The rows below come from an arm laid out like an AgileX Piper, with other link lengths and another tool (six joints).
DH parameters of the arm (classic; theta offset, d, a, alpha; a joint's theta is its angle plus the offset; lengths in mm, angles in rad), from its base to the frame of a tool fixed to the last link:
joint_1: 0 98.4 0 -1.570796
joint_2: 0.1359 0 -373.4 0
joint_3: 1.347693 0 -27.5 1.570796
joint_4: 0 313.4 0 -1.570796
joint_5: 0 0 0 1.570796
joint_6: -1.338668 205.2 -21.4 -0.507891
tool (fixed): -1.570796 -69.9 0 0
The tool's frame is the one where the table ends.
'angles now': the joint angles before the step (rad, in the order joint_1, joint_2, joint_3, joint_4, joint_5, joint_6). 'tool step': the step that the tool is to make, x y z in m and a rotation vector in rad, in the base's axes. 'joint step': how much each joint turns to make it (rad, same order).
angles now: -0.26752, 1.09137, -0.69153, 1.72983, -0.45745, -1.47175
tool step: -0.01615, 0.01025, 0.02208, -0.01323, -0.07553, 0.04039
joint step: 0.00002, -0.07344, 0.00168, 0.00003, 0.04101, -0.00456
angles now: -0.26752, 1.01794, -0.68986, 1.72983, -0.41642, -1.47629
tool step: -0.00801, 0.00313, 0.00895, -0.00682, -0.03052, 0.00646
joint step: 0.00001, -0.03016, 0.00000, -0.00001, 0.00671, 0.00002
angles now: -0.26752, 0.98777, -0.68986, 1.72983, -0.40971, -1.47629
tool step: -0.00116, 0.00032, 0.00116, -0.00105, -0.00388, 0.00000
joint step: 0.00001, -0.00401, 0.00000, -0.00003, -0.00001, 0.00005
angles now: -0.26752, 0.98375, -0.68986, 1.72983, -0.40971, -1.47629
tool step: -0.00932, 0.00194, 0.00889, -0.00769, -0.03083, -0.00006
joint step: -0.00414, -0.03109, 0.00000, -0.00001, 0.00422, 0.00002
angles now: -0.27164, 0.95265, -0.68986, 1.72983, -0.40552, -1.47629
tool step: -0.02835, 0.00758, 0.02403, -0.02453, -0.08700, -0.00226
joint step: 0.00005, -0.09075, 0.00000, -0.00001, -0.00235, 0.00003
